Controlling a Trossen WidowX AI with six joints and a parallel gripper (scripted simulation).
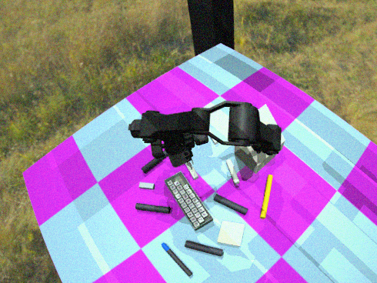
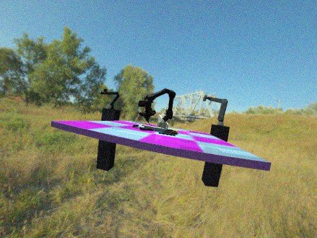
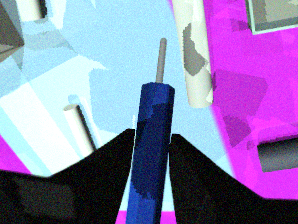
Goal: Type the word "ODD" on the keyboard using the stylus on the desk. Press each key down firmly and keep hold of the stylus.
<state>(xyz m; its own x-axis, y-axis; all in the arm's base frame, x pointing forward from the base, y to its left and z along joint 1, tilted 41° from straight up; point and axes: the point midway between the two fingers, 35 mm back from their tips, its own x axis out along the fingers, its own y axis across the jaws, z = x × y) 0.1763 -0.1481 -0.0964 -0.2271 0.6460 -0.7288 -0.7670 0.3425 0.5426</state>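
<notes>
The stylus tip is 2 cm ahead of my gripper tip, 3 cm to the left of it and 3 cm below it. The rest, counted from my gripper tip: grey block (18 cm ahead, 5 cm to the right, 7 cm below); stylus (1 cm ahead, 1 cm to the left, 1 cm below); yellow marker (14 cm behind, 4 cm to the right, 7 cm below).
</notes>
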